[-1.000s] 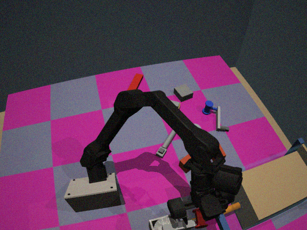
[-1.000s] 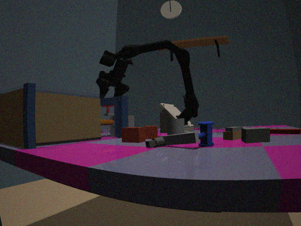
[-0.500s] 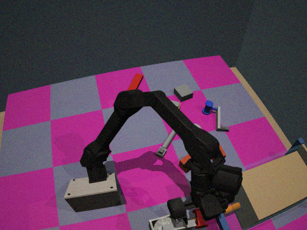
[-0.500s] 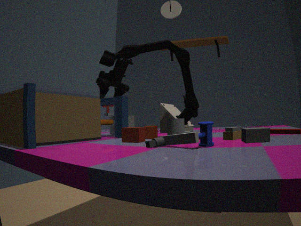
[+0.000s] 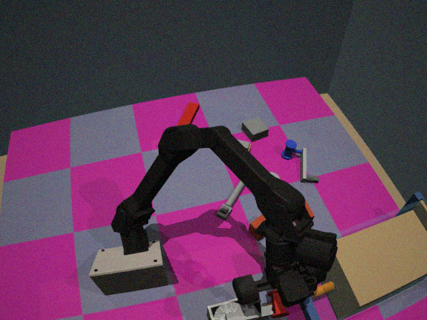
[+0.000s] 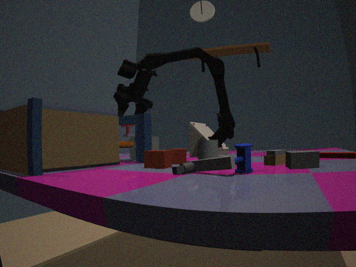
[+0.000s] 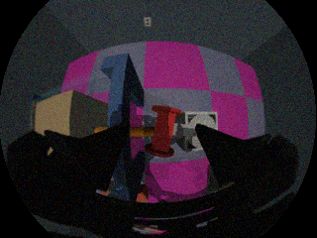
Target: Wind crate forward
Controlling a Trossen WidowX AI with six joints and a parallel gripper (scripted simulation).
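The red knob lies 2 cm below my gripper tip and 1 cm to the left of it. The rest, counted from my gripper tip: winch handle with red hub (5 cm below, 4 cm behind, 1 cm to the left); winch (12 cm below, 11 cm behind, 1 cm to the left); blue steel frame (6 cm ahead, 5 cm below, 2 cm to the left).
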